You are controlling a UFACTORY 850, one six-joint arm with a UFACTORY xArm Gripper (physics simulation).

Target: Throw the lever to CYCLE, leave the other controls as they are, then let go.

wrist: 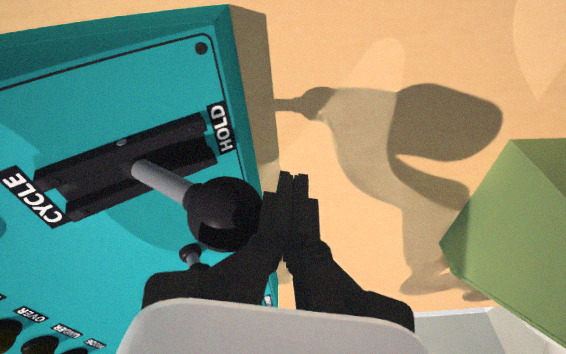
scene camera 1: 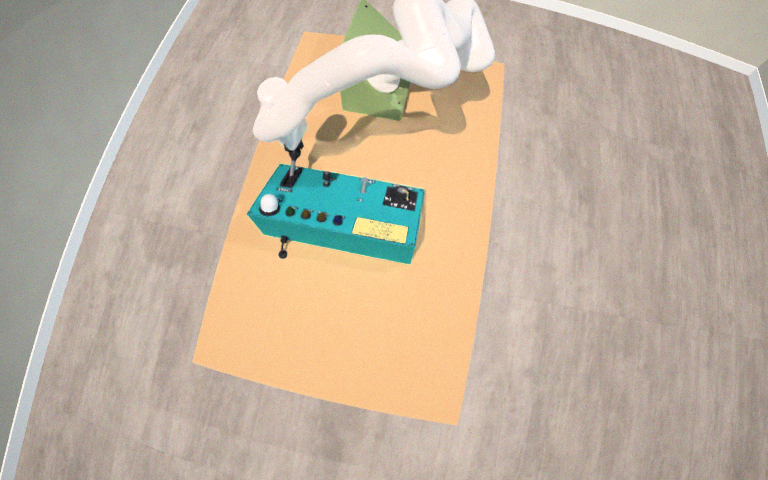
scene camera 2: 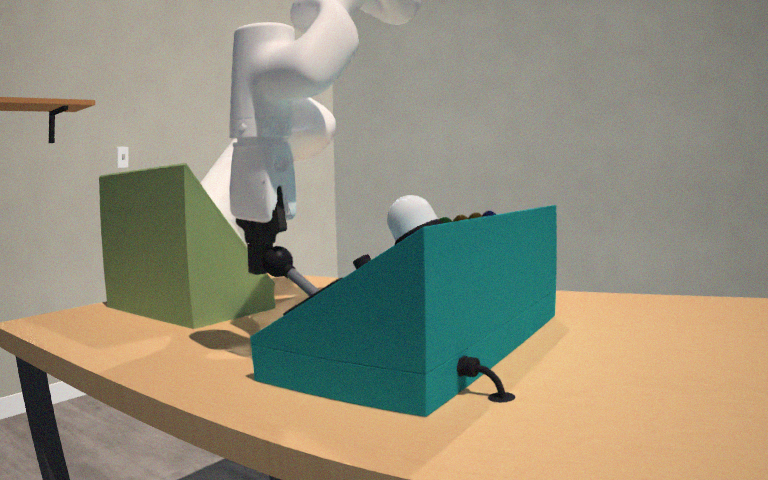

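Note:
The lever, a grey rod with a black ball knob (wrist: 224, 213) (scene camera 2: 278, 260), rises from a black slot on the sloped face of the teal control box (scene camera 1: 339, 195) (scene camera 2: 489, 277) (wrist: 125, 65). Its rod (wrist: 162, 179) stands near the middle of the slot, between the CYCLE label (wrist: 33, 197) and the HOLD label (wrist: 220, 128). My gripper (wrist: 289, 189) (scene camera 2: 257, 270) is shut and empty. Its closed fingers are right beside the knob, on its HOLD side in the wrist view; whether they touch is hard to tell. In scene camera 1 the fingers are small at the lever's top.
The box also bears a white dome (scene camera 1: 269, 203) (scene camera 2: 410, 217), several coloured buttons, a small black knob (scene camera 1: 326, 177) (wrist: 190, 252), a grey toggle (scene camera 1: 364, 184) and a rotary selector (scene camera 1: 402, 195). A green wedge-shaped block (scene camera 1: 370, 101) (scene camera 2: 147, 243) (wrist: 510, 235) stands by the arm's base. A black cable (scene camera 2: 491, 374) leaves the box's back.

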